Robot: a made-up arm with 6 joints. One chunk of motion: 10 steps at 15 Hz.
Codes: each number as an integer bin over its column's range. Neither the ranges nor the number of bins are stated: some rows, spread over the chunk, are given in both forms.
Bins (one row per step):
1: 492 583 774 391 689 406
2: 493 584 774 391 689 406
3: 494 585 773 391 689 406
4: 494 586 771 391 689 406
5: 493 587 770 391 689 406
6: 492 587 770 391 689 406
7: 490 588 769 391 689 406
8: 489 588 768 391 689 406
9: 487 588 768 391 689 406
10: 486 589 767 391 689 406
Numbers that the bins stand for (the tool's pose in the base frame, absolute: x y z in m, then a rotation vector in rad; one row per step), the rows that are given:
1: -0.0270 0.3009 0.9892 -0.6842 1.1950 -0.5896
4: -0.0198 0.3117 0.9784 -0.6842 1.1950 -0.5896
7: -0.0342 0.3189 0.9712 -0.6842 1.1950 -0.5896
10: -0.0486 0.3225 0.9640 -0.6842 1.1950 -0.5896
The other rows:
2: -0.0234 0.3045 0.9892 -0.6842 1.1950 -0.5896
3: -0.0198 0.3081 0.9856 -0.6842 1.1950 -0.5896
5: -0.0234 0.3153 0.9748 -0.6842 1.1950 -0.5896
6: -0.0270 0.3153 0.9748 -0.6842 1.1950 -0.5896
8: -0.0378 0.3189 0.9676 -0.6842 1.1950 -0.5896
9: -0.0450 0.3189 0.9676 -0.6842 1.1950 -0.5896

